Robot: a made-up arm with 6 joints.
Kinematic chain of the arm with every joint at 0, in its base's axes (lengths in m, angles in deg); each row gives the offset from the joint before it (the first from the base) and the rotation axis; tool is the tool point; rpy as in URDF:
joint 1: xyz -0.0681 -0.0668 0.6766 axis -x
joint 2: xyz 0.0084 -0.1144 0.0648 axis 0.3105 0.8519 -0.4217
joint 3: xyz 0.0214 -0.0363 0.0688 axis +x
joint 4: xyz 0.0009 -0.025 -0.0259 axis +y
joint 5: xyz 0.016 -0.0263 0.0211 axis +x
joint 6: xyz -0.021 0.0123 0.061 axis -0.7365 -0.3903 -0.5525
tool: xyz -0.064 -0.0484 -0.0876 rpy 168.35 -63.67 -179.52
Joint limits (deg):
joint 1: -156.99..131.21
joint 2: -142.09..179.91
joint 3: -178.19..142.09
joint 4: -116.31..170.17
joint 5: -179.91..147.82
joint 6: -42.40..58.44
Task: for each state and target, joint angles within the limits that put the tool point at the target. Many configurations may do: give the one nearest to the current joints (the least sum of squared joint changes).
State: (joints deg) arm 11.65 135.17 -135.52 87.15 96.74 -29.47
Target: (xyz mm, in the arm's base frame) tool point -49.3 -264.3 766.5
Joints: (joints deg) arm 15.51 170.24 -108.99 41.24 78.98 -6.63
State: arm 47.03 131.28 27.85 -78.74 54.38 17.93
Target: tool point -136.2 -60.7 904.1
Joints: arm 49.13 158.20 -3.24 -44.71 29.19 30.11
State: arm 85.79 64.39 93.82 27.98 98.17 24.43
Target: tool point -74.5 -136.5 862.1
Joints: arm 31.97 61.40 90.22 43.61 93.90 21.82
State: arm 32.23 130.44 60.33 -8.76 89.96 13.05
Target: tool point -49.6 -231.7 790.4
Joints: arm 2.13 130.51 45.71 16.58 90.45 5.38
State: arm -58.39 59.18 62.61 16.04 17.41 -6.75
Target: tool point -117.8 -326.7 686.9
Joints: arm -22.38 65.73 20.27 26.93 -6.11 16.39
